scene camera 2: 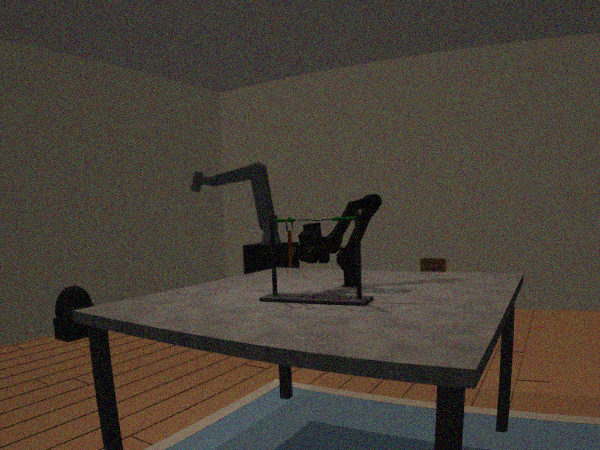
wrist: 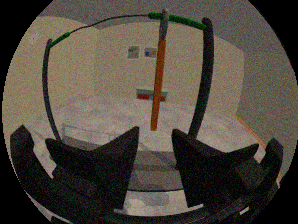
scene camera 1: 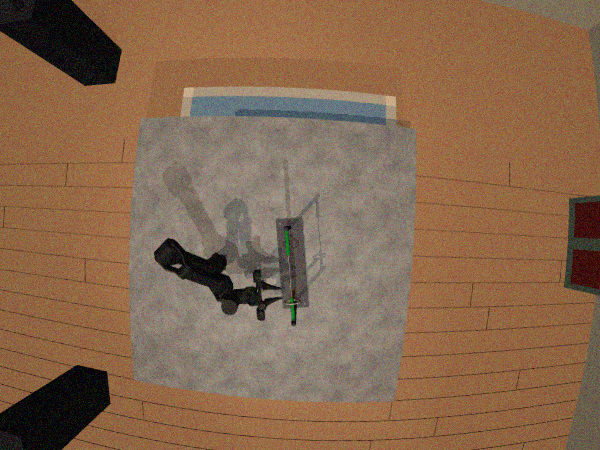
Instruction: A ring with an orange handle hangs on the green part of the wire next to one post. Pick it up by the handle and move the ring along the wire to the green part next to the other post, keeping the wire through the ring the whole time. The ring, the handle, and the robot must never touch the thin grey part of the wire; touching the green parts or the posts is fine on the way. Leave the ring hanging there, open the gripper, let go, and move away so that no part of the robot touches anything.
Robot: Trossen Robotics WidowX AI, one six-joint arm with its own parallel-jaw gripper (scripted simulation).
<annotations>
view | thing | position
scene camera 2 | gripper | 295,258
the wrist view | gripper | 155,132
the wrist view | ring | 161,44
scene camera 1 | gripper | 282,293
</annotations>
